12 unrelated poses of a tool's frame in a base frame.
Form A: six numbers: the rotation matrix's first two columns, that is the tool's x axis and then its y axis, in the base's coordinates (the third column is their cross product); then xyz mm.
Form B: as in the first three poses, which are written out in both.
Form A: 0.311, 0.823, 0.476, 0.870, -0.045, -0.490, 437, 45, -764
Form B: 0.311, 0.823, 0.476, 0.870, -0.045, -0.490, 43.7, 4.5, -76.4
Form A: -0.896, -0.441, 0.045, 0.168, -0.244, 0.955, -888, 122, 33
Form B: -0.896, -0.441, 0.045, 0.168, -0.244, 0.955, -88.8, 12.2, 3.3
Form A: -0.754, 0.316, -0.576, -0.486, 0.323, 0.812, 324, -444, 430
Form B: -0.754, 0.316, -0.576, -0.486, 0.323, 0.812, 32.4, -44.4, 43.0
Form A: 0.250, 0.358, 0.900, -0.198, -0.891, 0.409, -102, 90, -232
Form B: 0.250, 0.358, 0.900, -0.198, -0.891, 0.409, -10.2, 9.0, -23.2
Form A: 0.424, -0.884, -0.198, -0.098, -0.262, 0.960, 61, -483, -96
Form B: 0.424, -0.884, -0.198, -0.098, -0.262, 0.960, 6.1, -48.3, -9.6
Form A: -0.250, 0.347, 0.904, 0.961, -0.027, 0.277, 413, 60, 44
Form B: -0.250, 0.347, 0.904, 0.961, -0.027, 0.277, 41.3, 6.0, 4.4
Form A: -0.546, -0.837, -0.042, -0.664, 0.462, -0.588, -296, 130, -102
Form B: -0.546, -0.837, -0.042, -0.664, 0.462, -0.588, -29.6, 13.0, -10.2
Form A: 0.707, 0.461, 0.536, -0.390, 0.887, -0.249, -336, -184, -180
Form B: 0.707, 0.461, 0.536, -0.390, 0.887, -0.249, -33.6, -18.4, -18.0
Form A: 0.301, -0.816, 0.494, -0.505, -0.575, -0.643, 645, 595, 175
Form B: 0.301, -0.816, 0.494, -0.505, -0.575, -0.643, 64.5, 59.5, 17.5
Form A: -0.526, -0.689, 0.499, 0.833, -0.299, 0.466, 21, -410, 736
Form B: -0.526, -0.689, 0.499, 0.833, -0.299, 0.466, 2.1, -41.0, 73.6
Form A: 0.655, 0.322, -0.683, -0.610, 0.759, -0.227, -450, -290, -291
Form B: 0.655, 0.322, -0.683, -0.610, 0.759, -0.227, -45.0, -29.0, -29.1
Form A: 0.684, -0.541, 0.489, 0.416, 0.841, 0.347, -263, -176, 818
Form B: 0.684, -0.541, 0.489, 0.416, 0.841, 0.347, -26.3, -17.6, 81.8
